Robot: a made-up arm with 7 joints. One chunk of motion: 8 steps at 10 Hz.
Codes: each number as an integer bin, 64 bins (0 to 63) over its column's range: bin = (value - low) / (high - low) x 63, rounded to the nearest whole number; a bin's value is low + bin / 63 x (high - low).
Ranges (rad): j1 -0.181..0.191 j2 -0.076..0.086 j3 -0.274..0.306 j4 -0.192..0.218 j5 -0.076..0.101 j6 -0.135..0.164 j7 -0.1..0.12
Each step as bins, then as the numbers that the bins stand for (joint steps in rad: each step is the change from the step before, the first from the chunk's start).
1 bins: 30 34 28 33 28 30 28
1 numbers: -0.00386 0.01143 -0.01622 0.02276 0.00267 0.00738 -0.00222
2 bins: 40 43 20 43 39 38 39
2 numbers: 0.05519 0.03457 -0.08987 0.08784 0.03357 0.04535 0.03619
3 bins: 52 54 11 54 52 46 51
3 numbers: 0.12605 0.06286 -0.17273 0.15943 0.07010 0.08332 0.07810
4 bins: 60 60 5 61 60 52 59
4 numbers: 0.17329 0.07829 -0.22797 0.20498 0.09257 0.11179 0.10603
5 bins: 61 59 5 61 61 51 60
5 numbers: 0.17919 0.07571 -0.22797 0.20498 0.09538 0.10705 0.10952
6 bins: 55 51 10 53 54 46 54
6 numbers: 0.14376 0.05514 -0.18194 0.15292 0.07571 0.08332 0.08857
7 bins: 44 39 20 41 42 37 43
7 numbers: 0.07881 0.02429 -0.08987 0.07483 0.04200 0.04060 0.05016
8 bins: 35 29 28 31 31 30 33
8 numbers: 0.02567 -0.00143 -0.01622 0.00975 0.01110 0.00738 0.01524
